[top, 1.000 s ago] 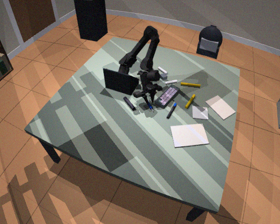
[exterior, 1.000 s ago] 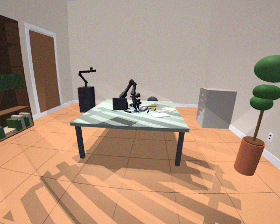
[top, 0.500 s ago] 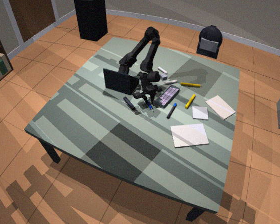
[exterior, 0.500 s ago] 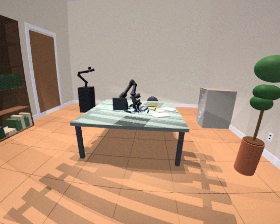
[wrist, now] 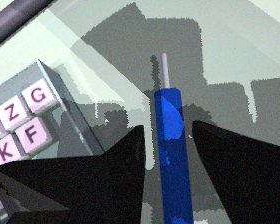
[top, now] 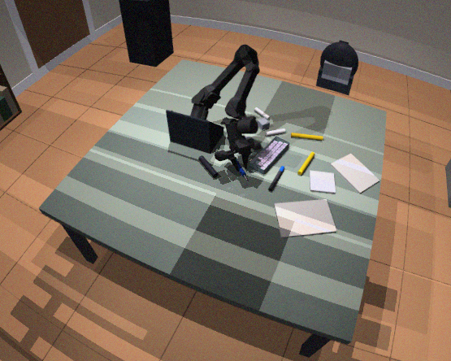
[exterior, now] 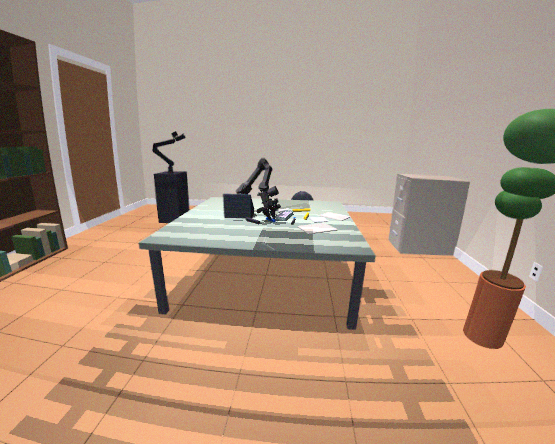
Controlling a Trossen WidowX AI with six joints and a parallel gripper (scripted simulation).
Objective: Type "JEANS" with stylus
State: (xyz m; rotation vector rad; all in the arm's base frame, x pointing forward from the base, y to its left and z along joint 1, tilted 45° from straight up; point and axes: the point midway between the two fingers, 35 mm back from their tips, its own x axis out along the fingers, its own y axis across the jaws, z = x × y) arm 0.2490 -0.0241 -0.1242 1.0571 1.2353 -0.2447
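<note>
The blue-capped black pen is 150 mm ahead of my gripper tip and 50 mm to the left of it. Also, from my gripper tip: blue stylus 10 mm ahead, 10 mm to the right; grey stylus tip 30 mm ahead, 30 mm to the right.
</note>
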